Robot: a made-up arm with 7 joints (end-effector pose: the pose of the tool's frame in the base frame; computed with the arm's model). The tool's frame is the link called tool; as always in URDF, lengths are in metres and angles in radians. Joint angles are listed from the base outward.
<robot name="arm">
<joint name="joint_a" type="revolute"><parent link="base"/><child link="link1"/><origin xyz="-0.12 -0.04 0.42" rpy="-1.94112 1.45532 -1.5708"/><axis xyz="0 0 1"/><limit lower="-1" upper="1.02"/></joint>
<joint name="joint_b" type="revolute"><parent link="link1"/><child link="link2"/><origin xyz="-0.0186 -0.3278 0.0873" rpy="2.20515 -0.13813 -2.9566"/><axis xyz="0 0 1"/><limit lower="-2.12" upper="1.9"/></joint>
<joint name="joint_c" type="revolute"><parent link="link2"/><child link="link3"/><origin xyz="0.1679 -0.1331 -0.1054" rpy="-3.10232 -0.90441 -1.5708"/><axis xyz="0 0 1"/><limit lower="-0.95" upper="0.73"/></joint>
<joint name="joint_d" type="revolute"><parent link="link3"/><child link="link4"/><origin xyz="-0.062 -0.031 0.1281" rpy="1.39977 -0.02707 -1.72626"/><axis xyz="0 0 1"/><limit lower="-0.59" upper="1.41"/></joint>
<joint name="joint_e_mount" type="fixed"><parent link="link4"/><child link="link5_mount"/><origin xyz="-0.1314 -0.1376 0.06"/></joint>
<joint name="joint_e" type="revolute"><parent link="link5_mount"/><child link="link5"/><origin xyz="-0.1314 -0.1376 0.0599" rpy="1.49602 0.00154 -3.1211"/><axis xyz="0 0 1"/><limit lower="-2.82" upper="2.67"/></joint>
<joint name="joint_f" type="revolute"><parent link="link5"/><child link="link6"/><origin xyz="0.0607 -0.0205 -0.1" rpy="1.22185 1.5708 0"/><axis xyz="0 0 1"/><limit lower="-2.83" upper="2.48"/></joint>
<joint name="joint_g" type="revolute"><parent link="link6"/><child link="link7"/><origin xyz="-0.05 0.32 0.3" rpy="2.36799 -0.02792 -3.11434"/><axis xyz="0 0 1"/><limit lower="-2.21" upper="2.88"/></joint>
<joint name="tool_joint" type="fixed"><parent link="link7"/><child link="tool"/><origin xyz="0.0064 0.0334 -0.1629" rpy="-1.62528 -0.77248 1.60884"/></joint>
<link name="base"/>
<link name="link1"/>
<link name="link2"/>
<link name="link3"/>
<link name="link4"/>
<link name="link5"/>
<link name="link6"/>
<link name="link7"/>
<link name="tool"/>
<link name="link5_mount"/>
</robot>
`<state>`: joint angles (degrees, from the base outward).
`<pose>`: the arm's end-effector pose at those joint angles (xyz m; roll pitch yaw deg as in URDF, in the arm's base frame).
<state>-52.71 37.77 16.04 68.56 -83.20 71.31 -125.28</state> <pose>0.0703 0.1721 1.0967 29.49 17.75 -34.62</pose>
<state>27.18 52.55 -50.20 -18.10 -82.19 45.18 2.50</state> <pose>0.3195 -0.2537 0.5679 10.60 -54.25 -53.24</pose>
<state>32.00 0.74 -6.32 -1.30 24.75 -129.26 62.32</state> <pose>-0.2916 0.0093 0.2833 -175.82 -69.09 -57.57</pose>
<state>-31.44 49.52 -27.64 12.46 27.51 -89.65 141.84</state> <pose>-0.3319 -0.1998 0.3080 83.14 -0.97 10.52</pose>
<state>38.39 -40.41 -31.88 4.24 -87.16 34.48 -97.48</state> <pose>0.0292 -0.6393 0.2918 -103.95 70.42 141.92</pose>
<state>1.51 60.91 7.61 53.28 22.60 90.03 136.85</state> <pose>-0.0740 -0.1187 0.2996 -38.51 20.63 -20.41</pose>
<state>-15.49 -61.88 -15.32 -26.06 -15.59 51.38 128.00</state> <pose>-0.1563 -0.4008 0.1048 8.39 20.16 22.39</pose>
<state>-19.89 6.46 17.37 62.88 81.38 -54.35 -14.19</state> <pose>0.6478 0.3880 0.7313 -77.27 -38.60 34.27</pose>
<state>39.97 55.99 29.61 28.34 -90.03 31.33 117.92</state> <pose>0.2129 -0.3383 0.6179 136.78 24.17 143.81</pose>
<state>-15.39 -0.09 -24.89 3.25 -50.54 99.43 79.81</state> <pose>-0.0296 -0.3398 0.8763 166.37 25.98 -116.92</pose>
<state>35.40 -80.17 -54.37 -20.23 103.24 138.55 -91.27</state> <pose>-0.1659 0.3816 0.0308 133.19 -13.08 -152.68</pose>
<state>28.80 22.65 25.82 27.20 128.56 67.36 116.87</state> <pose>0.7462 -0.1387 0.0832 64.81 -51.19 -95.01</pose>
